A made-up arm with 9 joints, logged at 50 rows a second.
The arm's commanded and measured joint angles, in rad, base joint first. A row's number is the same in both.
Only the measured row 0 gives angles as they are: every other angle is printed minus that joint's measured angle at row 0.
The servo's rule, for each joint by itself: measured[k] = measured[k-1] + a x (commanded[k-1-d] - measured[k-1]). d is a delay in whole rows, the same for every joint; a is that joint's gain. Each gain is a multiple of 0.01, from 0.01 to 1. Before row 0 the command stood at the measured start. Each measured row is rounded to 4 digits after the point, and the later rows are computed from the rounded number. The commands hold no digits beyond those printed.
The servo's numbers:
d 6
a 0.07 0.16 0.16 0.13 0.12 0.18 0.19 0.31 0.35
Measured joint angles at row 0:
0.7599, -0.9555, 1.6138, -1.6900, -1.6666, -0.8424, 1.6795, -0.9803, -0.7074
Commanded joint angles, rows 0 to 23:
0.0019, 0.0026, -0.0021, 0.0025, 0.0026, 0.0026, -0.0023, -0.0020, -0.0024
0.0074, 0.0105, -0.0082, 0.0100, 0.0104, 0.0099, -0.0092, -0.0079, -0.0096
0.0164, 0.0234, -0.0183, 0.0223, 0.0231, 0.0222, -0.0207, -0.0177, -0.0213
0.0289, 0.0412, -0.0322, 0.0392, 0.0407, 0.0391, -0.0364, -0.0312, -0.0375
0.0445, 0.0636, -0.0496, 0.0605, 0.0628, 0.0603, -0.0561, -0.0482, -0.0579
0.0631, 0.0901, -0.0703, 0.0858, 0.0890, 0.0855, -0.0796, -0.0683, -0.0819
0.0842, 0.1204, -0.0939, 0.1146, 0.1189, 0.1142, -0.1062, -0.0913, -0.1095
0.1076, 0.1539, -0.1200, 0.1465, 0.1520, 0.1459, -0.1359, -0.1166, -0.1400
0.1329, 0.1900, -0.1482, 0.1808, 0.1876, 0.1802, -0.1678, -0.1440, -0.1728
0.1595, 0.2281, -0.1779, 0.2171, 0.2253, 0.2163, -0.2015, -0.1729, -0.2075
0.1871, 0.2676, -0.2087, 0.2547, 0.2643, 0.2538, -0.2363, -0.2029, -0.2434
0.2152, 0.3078, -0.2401, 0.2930, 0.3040, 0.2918, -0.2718, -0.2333, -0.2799
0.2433, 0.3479, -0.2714, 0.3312, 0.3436, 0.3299, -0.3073, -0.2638, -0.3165
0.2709, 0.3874, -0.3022, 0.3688, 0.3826, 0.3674, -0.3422, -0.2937, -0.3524
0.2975, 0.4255, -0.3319, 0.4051, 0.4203, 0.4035, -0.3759, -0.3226, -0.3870
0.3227, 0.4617, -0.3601, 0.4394, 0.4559, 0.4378, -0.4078, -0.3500, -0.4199
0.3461, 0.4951, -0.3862, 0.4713, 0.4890, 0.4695, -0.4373, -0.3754, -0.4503
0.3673, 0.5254, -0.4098, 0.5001, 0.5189, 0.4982, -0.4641, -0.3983, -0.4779
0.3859, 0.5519, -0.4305, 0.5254, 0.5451, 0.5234, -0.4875, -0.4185, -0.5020
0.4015, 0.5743, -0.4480, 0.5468, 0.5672, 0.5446, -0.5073, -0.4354, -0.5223
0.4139, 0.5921, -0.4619, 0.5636, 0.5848, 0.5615, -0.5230, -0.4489, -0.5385
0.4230, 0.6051, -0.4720, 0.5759, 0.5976, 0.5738, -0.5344, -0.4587, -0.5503
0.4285, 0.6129, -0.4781, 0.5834, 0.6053, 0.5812, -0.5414, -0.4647, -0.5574
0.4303, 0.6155, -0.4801, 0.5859, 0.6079, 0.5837, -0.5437, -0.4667, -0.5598
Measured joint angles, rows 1 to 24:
0.0000, 0.0000, 0.0000, 0.0000, 0.0000, 0.0000, 0.0000, 0.0000, 0.0000
0.0000, 0.0000, 0.0000, 0.0000, 0.0000, 0.0000, 0.0000, 0.0000, 0.0000
0.0000, 0.0000, 0.0000, 0.0000, 0.0000, 0.0000, 0.0000, 0.0000, 0.0000
0.0000, 0.0000, 0.0000, 0.0000, 0.0000, 0.0000, 0.0000, 0.0000, 0.0000
0.0000, 0.0000, 0.0000, 0.0000, 0.0000, 0.0000, 0.0000, 0.0000, 0.0000
0.0000, 0.0000, 0.0000, 0.0000, 0.0000, 0.0000, 0.0000, 0.0000, 0.0000
0.0001, 0.0004, -0.0003, 0.0003, 0.0003, 0.0005, -0.0004, -0.0006, -0.0008
0.0006, 0.0020, -0.0016, 0.0016, 0.0015, 0.0022, -0.0021, -0.0029, -0.0039
0.0017, 0.0054, -0.0043, 0.0043, 0.0041, 0.0058, -0.0056, -0.0075, -0.0100
0.0036, 0.0111, -0.0088, 0.0088, 0.0085, 0.0118, -0.0115, -0.0148, -0.0196
0.0065, 0.0195, -0.0153, 0.0155, 0.0150, 0.0205, -0.0200, -0.0252, -0.0330
0.0105, 0.0308, -0.0241, 0.0246, 0.0239, 0.0322, -0.0313, -0.0386, -0.0501
0.0157, 0.0451, -0.0353, 0.0363, 0.0353, 0.0470, -0.0455, -0.0549, -0.0709
0.0221, 0.0625, -0.0489, 0.0506, 0.0493, 0.0648, -0.0627, -0.0740, -0.0951
0.0299, 0.0829, -0.0648, 0.0675, 0.0659, 0.0856, -0.0827, -0.0957, -0.1223
0.0390, 0.1061, -0.0829, 0.0869, 0.0850, 0.1091, -0.1053, -0.1196, -0.1521
0.0494, 0.1319, -0.1030, 0.1087, 0.1065, 0.1351, -0.1302, -0.1454, -0.1841
0.0610, 0.1600, -0.1249, 0.1327, 0.1302, 0.1633, -0.1571, -0.1726, -0.2176
0.0738, 0.1901, -0.1483, 0.1585, 0.1558, 0.1933, -0.1856, -0.2009, -0.2522
0.0876, 0.2217, -0.1729, 0.1858, 0.1830, 0.2246, -0.2154, -0.2297, -0.2873
0.1023, 0.2543, -0.1983, 0.2143, 0.2115, 0.2568, -0.2459, -0.2585, -0.3222
0.1177, 0.2875, -0.2242, 0.2436, 0.2408, 0.2894, -0.2767, -0.2869, -0.3564
0.1337, 0.3207, -0.2501, 0.2732, 0.2706, 0.3218, -0.3072, -0.3143, -0.3893
0.1501, 0.3535, -0.2757, 0.3027, 0.3004, 0.3536, -0.3370, -0.3403, -0.4203

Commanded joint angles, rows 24 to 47:
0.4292, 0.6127, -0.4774, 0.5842, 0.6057, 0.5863, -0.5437, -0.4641, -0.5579
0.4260, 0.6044, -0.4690, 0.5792, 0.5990, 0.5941, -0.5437, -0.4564, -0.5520
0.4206, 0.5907, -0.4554, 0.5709, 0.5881, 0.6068, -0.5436, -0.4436, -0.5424
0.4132, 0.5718, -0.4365, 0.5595, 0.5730, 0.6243, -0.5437, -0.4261, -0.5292
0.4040, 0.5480, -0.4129, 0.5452, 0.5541, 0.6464, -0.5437, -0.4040, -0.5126
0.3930, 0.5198, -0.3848, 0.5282, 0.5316, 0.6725, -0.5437, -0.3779, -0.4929
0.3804, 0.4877, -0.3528, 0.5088, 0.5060, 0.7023, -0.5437, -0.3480, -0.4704
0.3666, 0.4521, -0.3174, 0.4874, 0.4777, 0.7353, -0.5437, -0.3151, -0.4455
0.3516, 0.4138, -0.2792, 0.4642, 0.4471, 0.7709, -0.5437, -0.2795, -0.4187
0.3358, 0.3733, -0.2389, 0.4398, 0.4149, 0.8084, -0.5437, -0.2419, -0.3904
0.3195, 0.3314, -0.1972, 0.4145, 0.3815, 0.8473, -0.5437, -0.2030, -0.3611
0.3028, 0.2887, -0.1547, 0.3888, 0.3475, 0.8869, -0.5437, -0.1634, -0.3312
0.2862, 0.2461, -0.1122, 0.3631, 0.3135, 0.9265, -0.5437, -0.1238, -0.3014
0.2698, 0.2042, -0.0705, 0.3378, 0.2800, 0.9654, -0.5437, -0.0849, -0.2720
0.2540, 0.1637, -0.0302, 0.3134, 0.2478, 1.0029, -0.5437, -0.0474, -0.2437
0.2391, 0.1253, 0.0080, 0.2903, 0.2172, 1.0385, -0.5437, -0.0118, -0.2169
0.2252, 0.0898, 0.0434, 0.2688, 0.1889, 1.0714, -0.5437, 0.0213, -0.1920
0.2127, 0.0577, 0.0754, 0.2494, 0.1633, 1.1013, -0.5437, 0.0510, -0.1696
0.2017, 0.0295, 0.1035, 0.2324, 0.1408, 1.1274, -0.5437, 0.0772, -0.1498
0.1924, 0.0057, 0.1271, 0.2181, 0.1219, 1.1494, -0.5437, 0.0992, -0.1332
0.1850, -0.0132, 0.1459, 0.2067, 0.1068, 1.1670, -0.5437, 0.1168, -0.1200
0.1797, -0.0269, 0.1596, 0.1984, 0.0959, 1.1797, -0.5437, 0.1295, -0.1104
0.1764, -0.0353, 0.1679, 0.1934, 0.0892, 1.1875, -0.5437, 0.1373, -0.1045
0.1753, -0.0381, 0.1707, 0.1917, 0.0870, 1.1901, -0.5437, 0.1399, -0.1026
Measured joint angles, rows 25 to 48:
0.1666, 0.3852, -0.3005, 0.3317, 0.3298, 0.3842, -0.3656, -0.3645, -0.4489
0.1830, 0.4155, -0.3241, 0.3597, 0.3583, 0.4131, -0.3925, -0.3865, -0.4746
0.1992, 0.4438, -0.3461, 0.3862, 0.3855, 0.4398, -0.4173, -0.4058, -0.4970
0.2149, 0.4696, -0.3662, 0.4109, 0.4110, 0.4639, -0.4395, -0.4222, -0.5157
0.2299, 0.4925, -0.3841, 0.4333, 0.4343, 0.4850, -0.4589, -0.4354, -0.5303
0.2439, 0.5122, -0.3995, 0.4531, 0.4551, 0.5028, -0.4750, -0.4451, -0.5406
0.2569, 0.5283, -0.4120, 0.4701, 0.4732, 0.5178, -0.4881, -0.4510, -0.5467
0.2687, 0.5405, -0.4211, 0.4843, 0.4883, 0.5315, -0.4987, -0.4527, -0.5486
0.2793, 0.5485, -0.4266, 0.4956, 0.5003, 0.5451, -0.5072, -0.4499, -0.5464
0.2887, 0.5522, -0.4282, 0.5039, 0.5090, 0.5594, -0.5141, -0.4425, -0.5404
0.2968, 0.5515, -0.4258, 0.5093, 0.5144, 0.5751, -0.5197, -0.4306, -0.5307
0.3035, 0.5464, -0.4192, 0.5118, 0.5165, 0.5926, -0.5243, -0.4143, -0.5175
0.3089, 0.5370, -0.4086, 0.5114, 0.5152, 0.6123, -0.5280, -0.3937, -0.5010
0.3129, 0.5234, -0.3940, 0.5083, 0.5107, 0.6344, -0.5310, -0.3693, -0.4816
0.3156, 0.5059, -0.3756, 0.5026, 0.5031, 0.6590, -0.5334, -0.3415, -0.4596
0.3170, 0.4847, -0.3537, 0.4944, 0.4925, 0.6859, -0.5354, -0.3106, -0.4354
0.3172, 0.4602, -0.3287, 0.4840, 0.4792, 0.7150, -0.5370, -0.2772, -0.4094
0.3162, 0.4328, -0.3009, 0.4716, 0.4634, 0.7459, -0.5383, -0.2419, -0.3820
0.3141, 0.4029, -0.2707, 0.4575, 0.4454, 0.7784, -0.5393, -0.2053, -0.3538
0.3110, 0.3711, -0.2387, 0.4419, 0.4256, 0.8121, -0.5401, -0.1680, -0.3252
0.3070, 0.3379, -0.2053, 0.4252, 0.4043, 0.8464, -0.5408, -0.1306, -0.2967
0.3022, 0.3039, -0.1712, 0.4077, 0.3818, 0.8810, -0.5414, -0.0938, -0.2688
0.2968, 0.2696, -0.1369, 0.3896, 0.3587, 0.9153, -0.5418, -0.0581, -0.2419
0.2909, 0.2357, -0.1029, 0.3714, 0.3353, 0.9488, -0.5422, -0.0243, -0.2166

